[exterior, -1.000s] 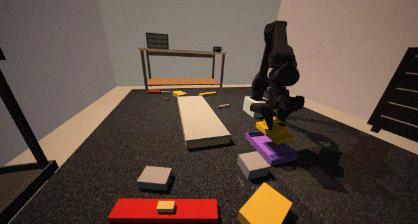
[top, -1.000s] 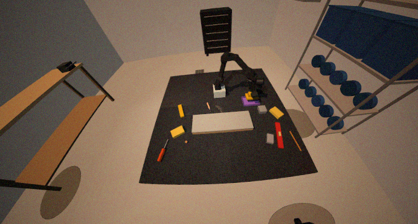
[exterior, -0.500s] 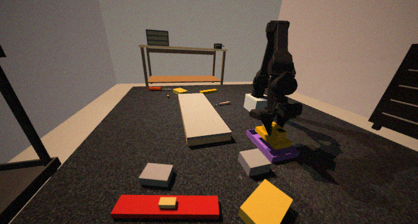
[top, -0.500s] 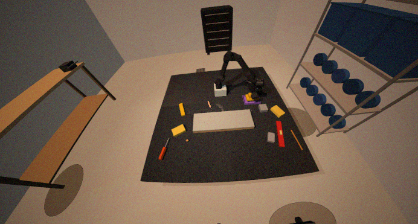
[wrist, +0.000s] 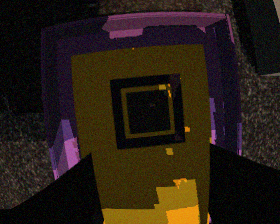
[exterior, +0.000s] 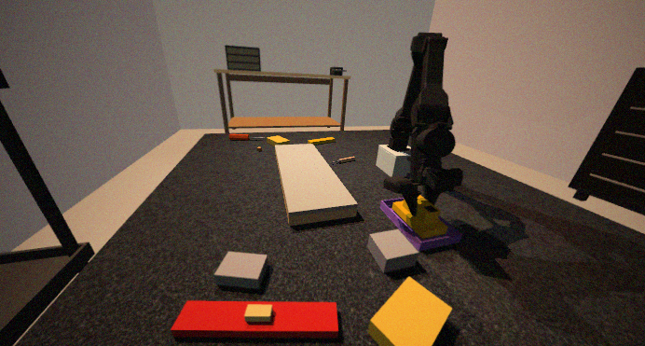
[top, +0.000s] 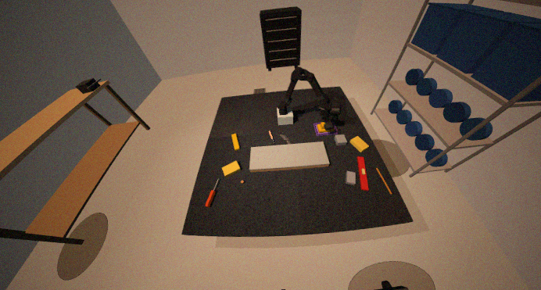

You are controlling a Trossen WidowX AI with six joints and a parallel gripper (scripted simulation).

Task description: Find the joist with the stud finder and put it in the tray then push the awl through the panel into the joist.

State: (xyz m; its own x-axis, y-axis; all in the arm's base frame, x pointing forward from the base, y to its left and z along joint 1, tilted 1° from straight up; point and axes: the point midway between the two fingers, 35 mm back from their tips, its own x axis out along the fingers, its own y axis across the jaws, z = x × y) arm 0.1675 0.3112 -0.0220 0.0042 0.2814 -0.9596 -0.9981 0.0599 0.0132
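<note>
The stud finder lies 10 mm to the left of my gripper tip and 20 mm above it. Round my gripper tip: purple tray 10 mm to the right, 20 mm below; red level 400 mm ahead, 110 mm to the left, 20 mm below; square indicator window 20 mm to the left, 30 mm above.
</note>
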